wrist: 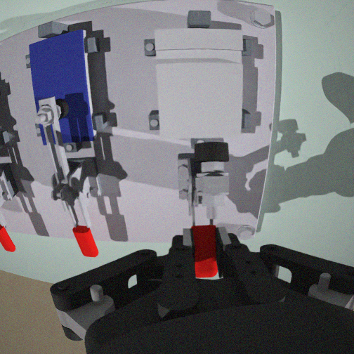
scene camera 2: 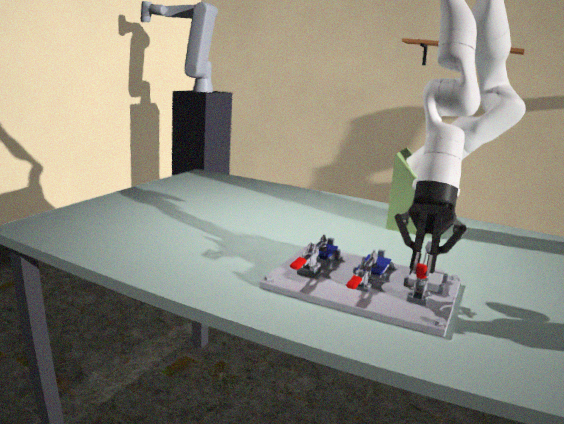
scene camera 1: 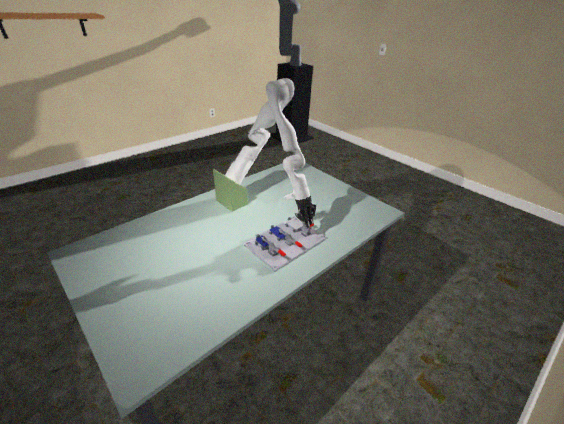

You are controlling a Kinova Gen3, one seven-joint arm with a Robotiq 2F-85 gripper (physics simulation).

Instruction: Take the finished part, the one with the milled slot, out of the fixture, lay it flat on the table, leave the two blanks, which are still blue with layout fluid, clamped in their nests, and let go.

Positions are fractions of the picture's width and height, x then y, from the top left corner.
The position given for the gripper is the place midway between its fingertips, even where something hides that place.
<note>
In view: the gripper (scene camera 2: 0.75, 0.65), a blue blank (wrist: 0.17, 0.19), a finished part (wrist: 0.56, 0.20) and a fixture plate (scene camera 1: 0.52, 0.60).
The gripper shows as well in the wrist view (wrist: 0.57, 0.68). The fixture plate also shows in the wrist view (wrist: 0.39, 0.48).
</note>
